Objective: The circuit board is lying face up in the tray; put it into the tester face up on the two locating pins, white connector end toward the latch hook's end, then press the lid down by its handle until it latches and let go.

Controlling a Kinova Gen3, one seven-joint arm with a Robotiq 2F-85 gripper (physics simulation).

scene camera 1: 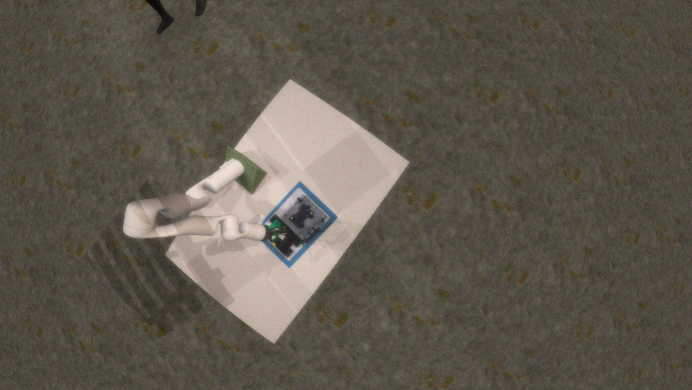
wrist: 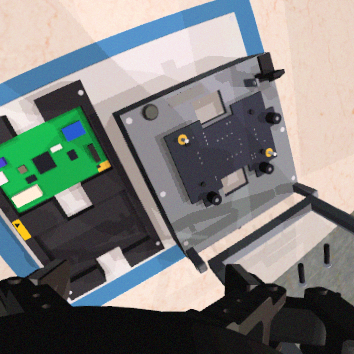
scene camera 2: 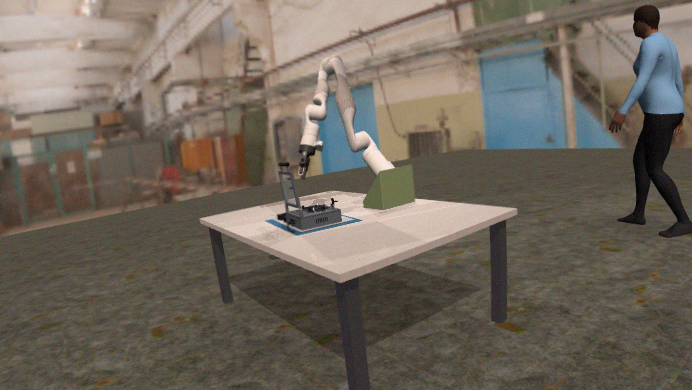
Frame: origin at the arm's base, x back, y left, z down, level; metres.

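Where they show: gripper, fingertip midpoint: [scene camera 1: 278, 235] [wrist: 147, 279] [scene camera 2: 301, 177]; arm's base, origin of the base link: [scene camera 1: 237, 167] [scene camera 2: 390, 180].
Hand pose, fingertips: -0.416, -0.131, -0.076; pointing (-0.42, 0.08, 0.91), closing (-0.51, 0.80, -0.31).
Each offset is from my fingertips to the top centre of the thing, as dx, dy, dz. "pt": to the spot under its first point. Level surfaces: height alone.
The green circuit board @[+0.060, -0.035, +0.166] [scene camera 1: 275, 224] [wrist: 62, 150] lies face up in the black tray @[pt -0.036, -0.013, +0.176] [wrist: 115, 215], its white connector @[+0.043, -0.073, +0.166] [wrist: 26, 196] at the lower left in the wrist view. The grey tester [scene camera 2: 320, 220] [wrist: 142, 145] stands beside the tray. Two yellow-ringed pins [wrist: 183, 140] [wrist: 269, 152] show on its dark plate. The latch hook @[+0.037, +0.193, +0.087] [scene camera 2: 333, 201] [wrist: 269, 70] is at the end opposite the hinge. The lid @[-0.123, +0.115, -0.088] [scene camera 2: 287, 190] [wrist: 260, 233] stands open and upright, its black handle @[-0.137, +0.114, -0.087] [scene camera 2: 284, 164] on top. My gripper [scene camera 2: 302, 173] [wrist: 147, 279] is open and empty, high above the tray and apart from the lid.
A blue-bordered mat @[dz +0.192] [scene camera 1: 325, 230] [scene camera 2: 352, 220] [wrist: 125, 45] lies under tray and tester on the table @[dz +0.194] [scene camera 1: 280, 320] [scene camera 2: 440, 225]. The green wedge mount [scene camera 1: 254, 179] [scene camera 2: 397, 187] carries the arm. A person [scene camera 2: 659, 75] stands on the floor beyond the table.
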